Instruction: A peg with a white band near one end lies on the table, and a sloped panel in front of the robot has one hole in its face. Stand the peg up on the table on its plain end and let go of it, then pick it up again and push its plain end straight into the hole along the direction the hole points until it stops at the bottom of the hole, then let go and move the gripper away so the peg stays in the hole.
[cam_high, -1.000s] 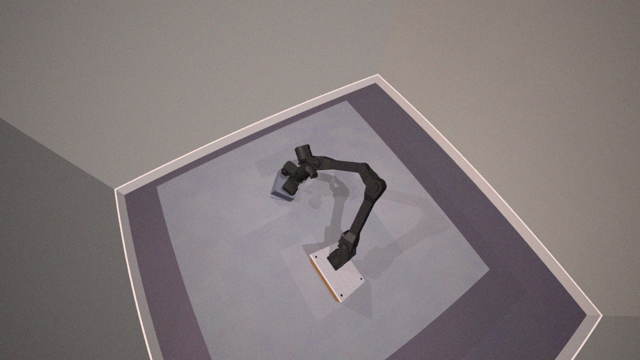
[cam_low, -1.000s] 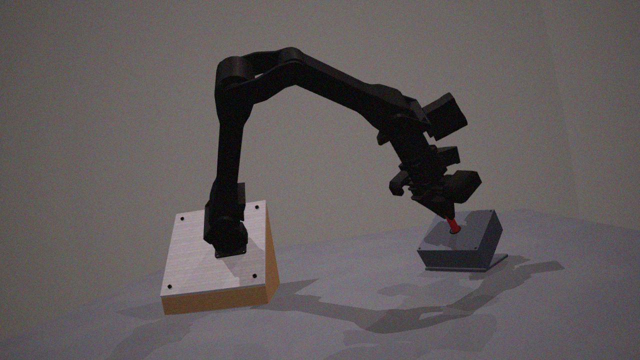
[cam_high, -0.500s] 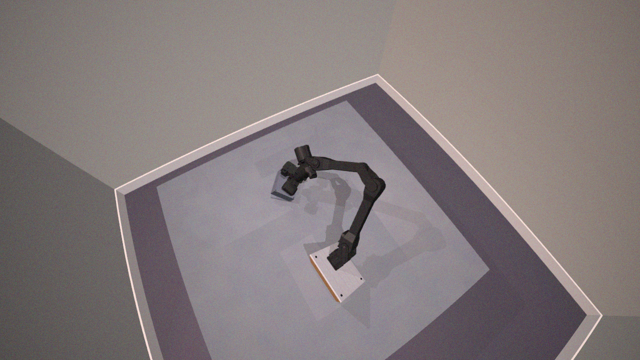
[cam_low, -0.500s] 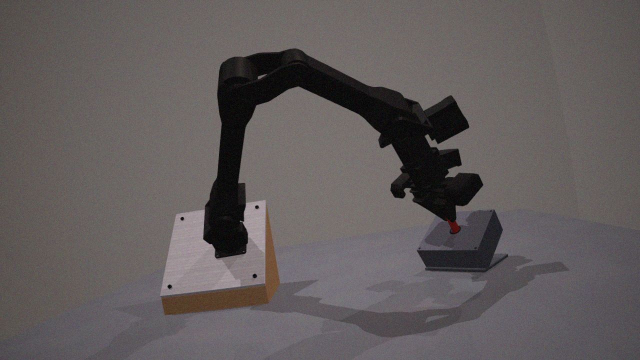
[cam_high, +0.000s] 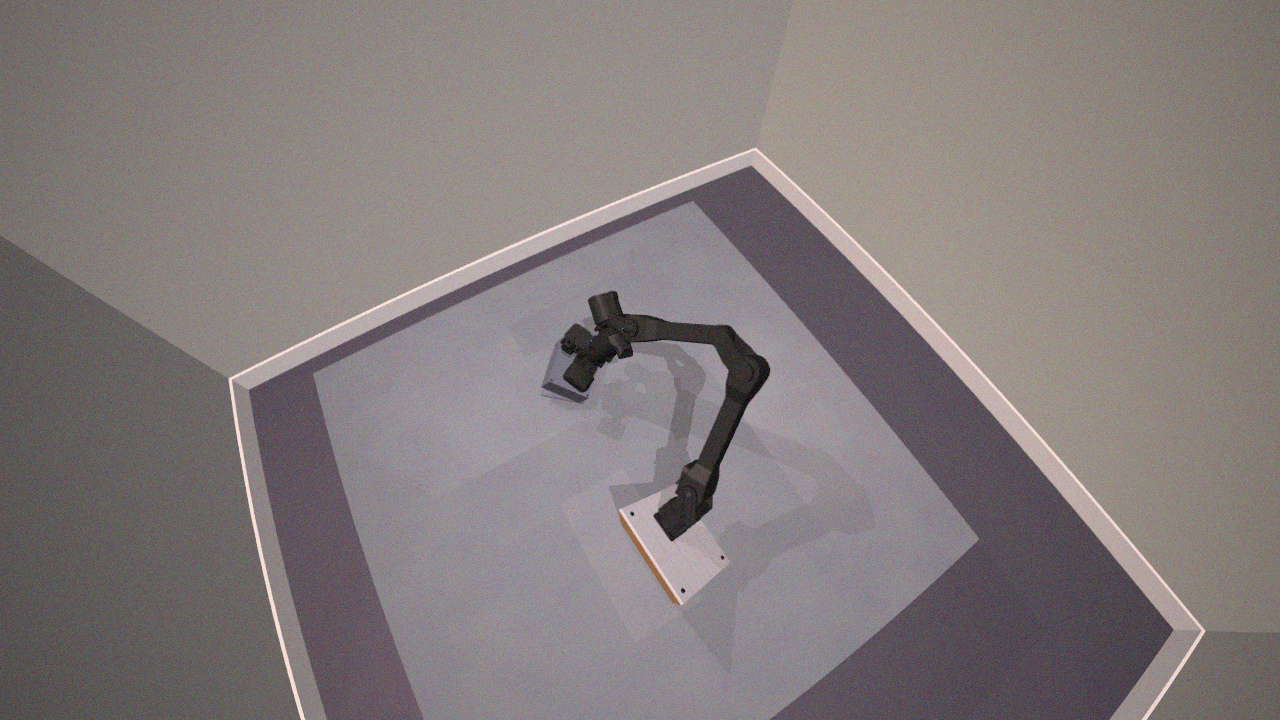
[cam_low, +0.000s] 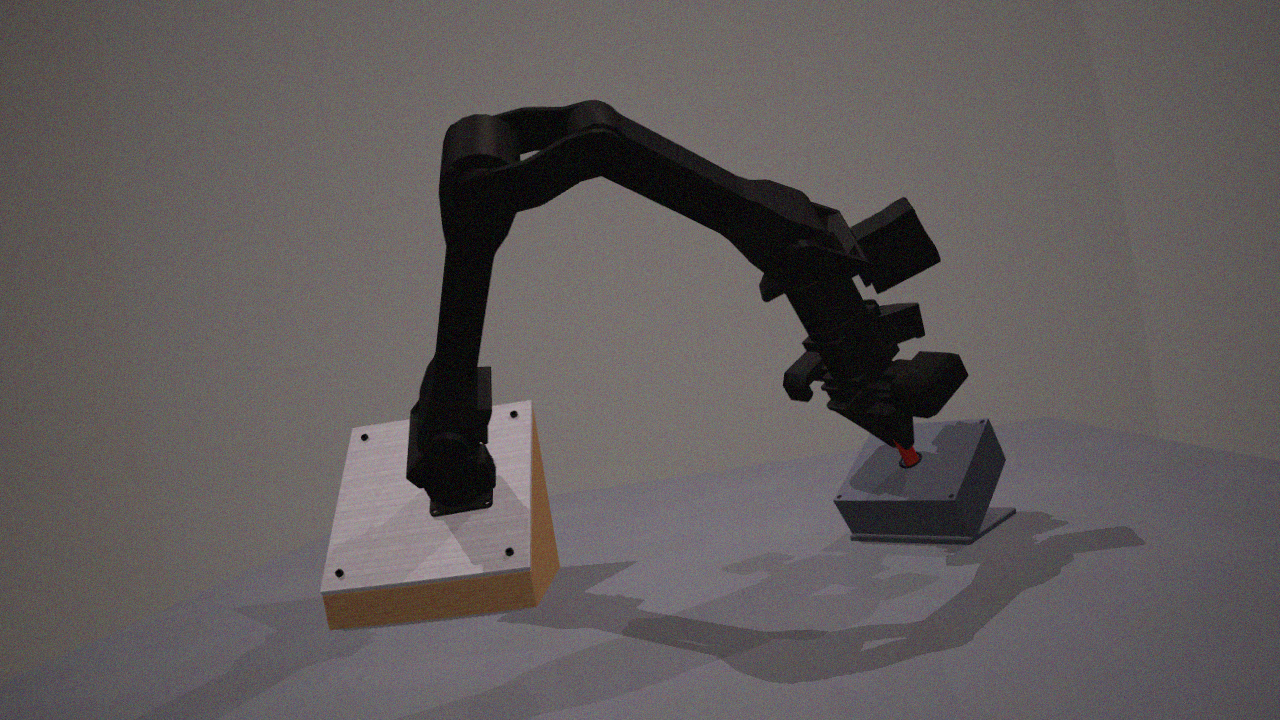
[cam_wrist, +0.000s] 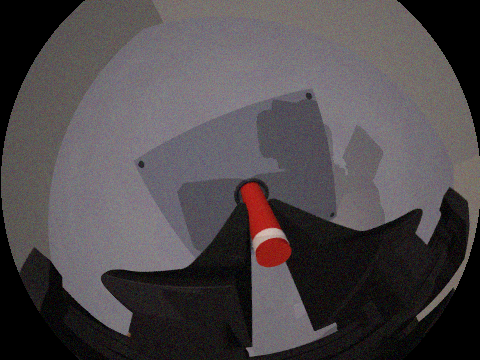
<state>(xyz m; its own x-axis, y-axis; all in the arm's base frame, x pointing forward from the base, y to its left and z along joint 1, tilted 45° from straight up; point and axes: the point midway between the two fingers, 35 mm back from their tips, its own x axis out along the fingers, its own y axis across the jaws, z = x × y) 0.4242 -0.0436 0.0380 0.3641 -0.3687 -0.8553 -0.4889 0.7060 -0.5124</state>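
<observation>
The grey sloped panel lies 4 cm below my gripper tip, 2 cm to the left of it and 2 cm ahead of it. The rest, counted from my gripper tip: red peg: 1 cm to the right, 1 cm behind, 1 cm above.
</observation>
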